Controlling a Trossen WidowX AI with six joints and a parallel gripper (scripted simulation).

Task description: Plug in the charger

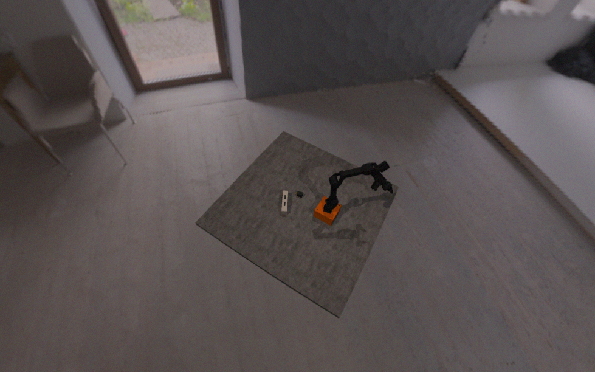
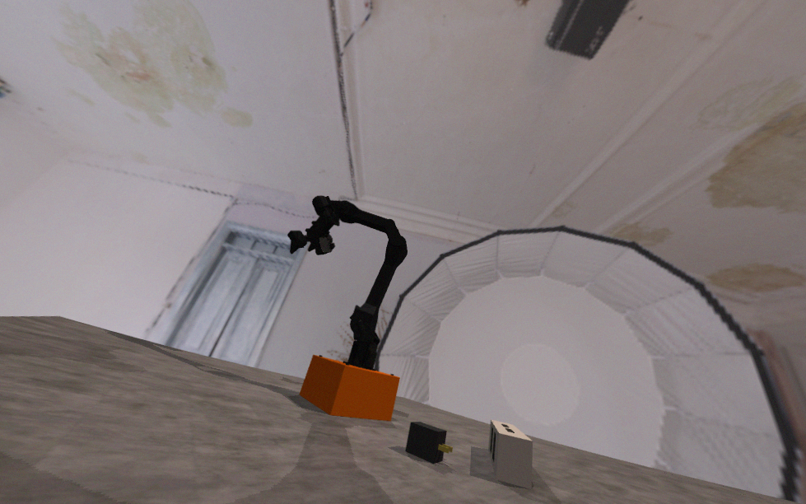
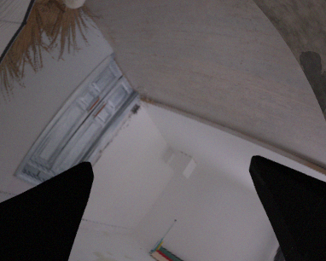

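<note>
Now: the black two-prong charger 660 mm ahead of my gripper tip, 410 mm below it and 20 mm to the left of it.
</note>
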